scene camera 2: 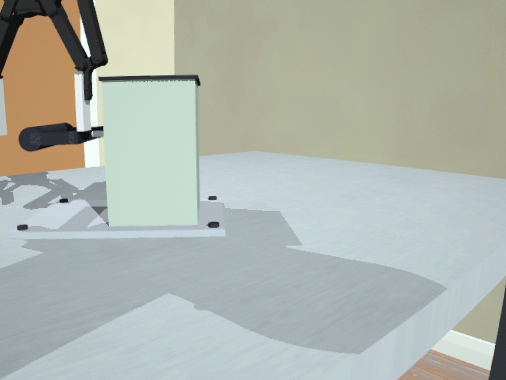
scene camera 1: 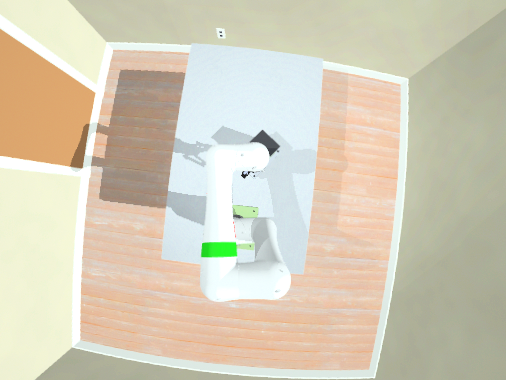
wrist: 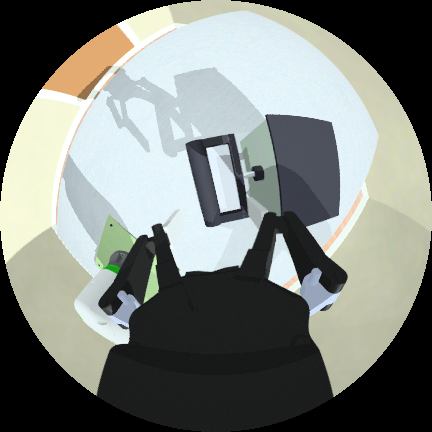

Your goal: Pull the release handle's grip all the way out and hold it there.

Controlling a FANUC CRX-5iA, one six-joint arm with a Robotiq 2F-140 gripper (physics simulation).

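Note:
The release handle's grip [scene camera 2: 47, 137] [wrist: 202, 185] is a dark bar on a rectangular frame. A short light rod [wrist: 249, 175] joins the frame to the side of a pale green housing [scene camera 2: 152, 155] with a dark top [scene camera 1: 263, 141] [wrist: 307, 170]. My gripper [scene camera 2: 42, 112] [wrist: 214, 211] is open, with nothing between its fingers. In the wrist view its fingertips lie below the handle's frame, apart from the grip. In scene camera 2 the right pad's lower end passes behind the handle. In scene camera 1 the arm hides the grip.
The housing stands upright on a base plate [scene camera 2: 150, 233] with dark bolts at its corners, on the pale table [scene camera 1: 255, 80] [scene camera 2: 375, 210]. Green plates [scene camera 1: 246, 211] [wrist: 110, 240] lie near the arm's base. My white arm [scene camera 1: 219, 200] reaches over the table.

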